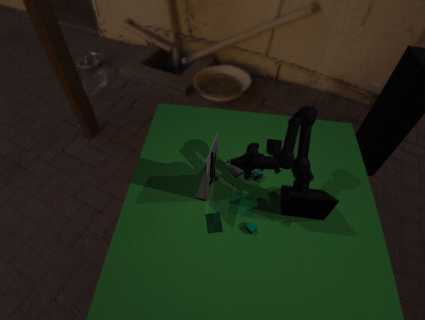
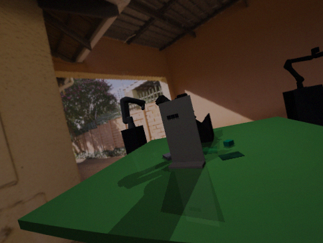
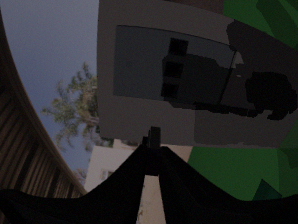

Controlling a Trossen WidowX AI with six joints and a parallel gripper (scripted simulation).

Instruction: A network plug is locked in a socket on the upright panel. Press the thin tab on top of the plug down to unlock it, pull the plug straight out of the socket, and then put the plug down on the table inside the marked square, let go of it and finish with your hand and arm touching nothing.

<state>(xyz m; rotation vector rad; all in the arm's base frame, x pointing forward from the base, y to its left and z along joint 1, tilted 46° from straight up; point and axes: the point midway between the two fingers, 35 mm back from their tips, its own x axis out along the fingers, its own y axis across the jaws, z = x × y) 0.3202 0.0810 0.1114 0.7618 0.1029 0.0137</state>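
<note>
The green patch is 260 mm below my gripper tip, 90 mm behind it and 60 mm to the left of it. Round my gripper tip: upright panel: 110 mm below, 90 mm ahead, 30 mm to the right; then plug: right at my gripper tip; then grey flat tile: 250 mm below, 160 mm to the right, 60 mm behind.
</note>
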